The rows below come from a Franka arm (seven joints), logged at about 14 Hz.
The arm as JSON. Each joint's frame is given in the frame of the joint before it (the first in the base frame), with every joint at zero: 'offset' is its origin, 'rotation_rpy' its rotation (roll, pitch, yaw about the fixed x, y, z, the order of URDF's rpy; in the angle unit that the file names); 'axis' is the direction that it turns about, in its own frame. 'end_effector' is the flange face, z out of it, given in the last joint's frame.
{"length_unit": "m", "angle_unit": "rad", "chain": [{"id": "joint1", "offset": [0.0, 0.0, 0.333], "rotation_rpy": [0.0, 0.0, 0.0], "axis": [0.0, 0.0, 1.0]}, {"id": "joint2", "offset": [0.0, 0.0, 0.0], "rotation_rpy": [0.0, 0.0, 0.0], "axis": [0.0, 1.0, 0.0]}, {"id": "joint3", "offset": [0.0, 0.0, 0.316], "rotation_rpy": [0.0, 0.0, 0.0], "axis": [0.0, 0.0, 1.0]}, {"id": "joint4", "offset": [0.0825, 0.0, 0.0], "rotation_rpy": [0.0, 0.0, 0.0], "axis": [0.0, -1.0, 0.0]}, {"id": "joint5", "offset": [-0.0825, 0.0, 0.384], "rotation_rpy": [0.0, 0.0, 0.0], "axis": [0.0, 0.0, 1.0]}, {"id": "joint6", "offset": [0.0, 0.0, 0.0], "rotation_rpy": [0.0, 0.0, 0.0], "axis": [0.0, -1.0, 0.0]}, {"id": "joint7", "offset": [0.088, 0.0, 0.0], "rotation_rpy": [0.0, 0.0, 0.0], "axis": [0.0, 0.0, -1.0]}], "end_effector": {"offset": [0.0, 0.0, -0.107], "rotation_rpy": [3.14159, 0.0, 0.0]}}
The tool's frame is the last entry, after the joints.
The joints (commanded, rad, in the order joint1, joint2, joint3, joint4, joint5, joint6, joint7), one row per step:
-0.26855 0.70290 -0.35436 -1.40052 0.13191 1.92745 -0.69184
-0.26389 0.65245 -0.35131 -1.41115 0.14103 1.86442 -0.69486
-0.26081 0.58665 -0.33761 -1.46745 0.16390 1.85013 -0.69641
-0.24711 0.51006 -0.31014 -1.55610 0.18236 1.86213 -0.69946
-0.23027 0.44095 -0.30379 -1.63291 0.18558 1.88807 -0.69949
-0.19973 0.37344 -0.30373 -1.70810 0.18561 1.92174 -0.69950
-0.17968 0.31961 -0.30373 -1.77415 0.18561 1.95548 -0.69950
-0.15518 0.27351 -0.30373 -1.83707 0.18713 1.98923 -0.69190
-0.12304 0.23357 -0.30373 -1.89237 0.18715 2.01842 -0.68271
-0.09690 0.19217 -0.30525 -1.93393 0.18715 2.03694 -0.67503
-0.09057 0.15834 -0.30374 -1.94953 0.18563 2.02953 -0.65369
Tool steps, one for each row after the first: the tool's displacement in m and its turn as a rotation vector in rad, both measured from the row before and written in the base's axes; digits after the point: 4 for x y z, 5 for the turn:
-0.0049 0.0088 0.0247 0.03680 0.00617 -0.00253
-0.0083 0.0130 0.0167 0.04426 -0.01920 -0.00610
-0.0066 0.0266 0.0094 0.04611 -0.02209 0.01738
-0.0091 0.0161 0.0115 0.01164 -0.02459 0.00977
-0.0068 0.0204 0.0111 0.00263 -0.02838 0.02016
-0.0082 0.0138 0.0057 0.00194 -0.02291 0.01128
-0.0067 0.0163 0.0018 0.00315 -0.01763 0.00821
-0.0041 0.0201 0.0007 0.00254 -0.01347 0.01637
-0.0045 0.0156 0.0065 0.00242 -0.01819 0.01262
-0.0046 0.0059 0.0114 0.00495 -0.00947 -0.01257

